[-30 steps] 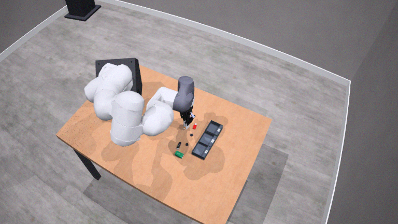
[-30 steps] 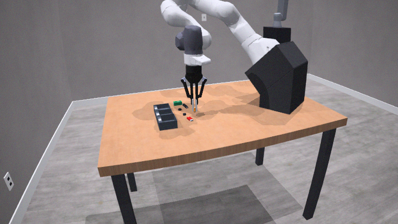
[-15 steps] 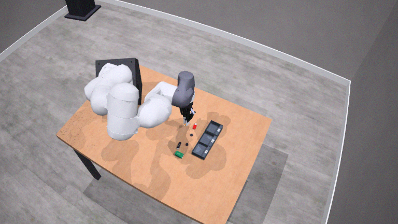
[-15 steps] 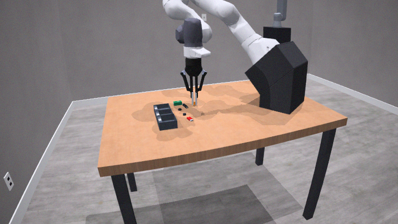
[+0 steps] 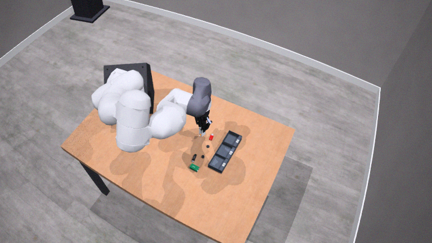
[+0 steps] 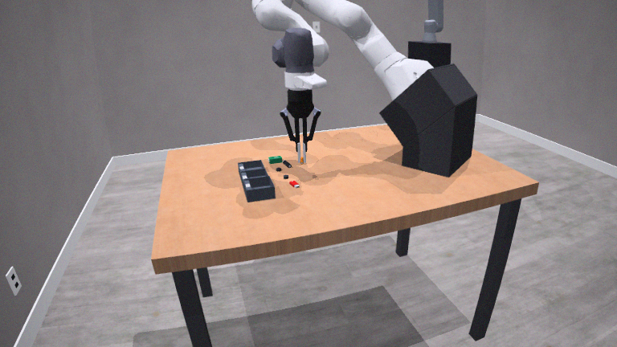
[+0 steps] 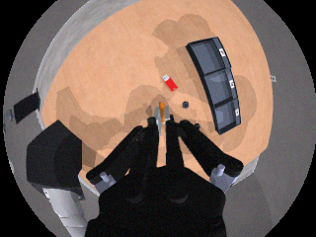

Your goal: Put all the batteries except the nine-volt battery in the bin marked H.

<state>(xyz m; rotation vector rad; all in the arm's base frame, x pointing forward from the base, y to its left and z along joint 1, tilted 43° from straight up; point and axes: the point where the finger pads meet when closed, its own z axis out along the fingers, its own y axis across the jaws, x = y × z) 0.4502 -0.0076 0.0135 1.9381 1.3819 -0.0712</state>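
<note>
The orange battery lies 30 mm below my hand. From my hand the other things lie so: black cylindrical battery 130 mm to the right, 90 mm below; then green flat board 190 mm to the right, 90 mm below, 30 mm ahead.
</note>
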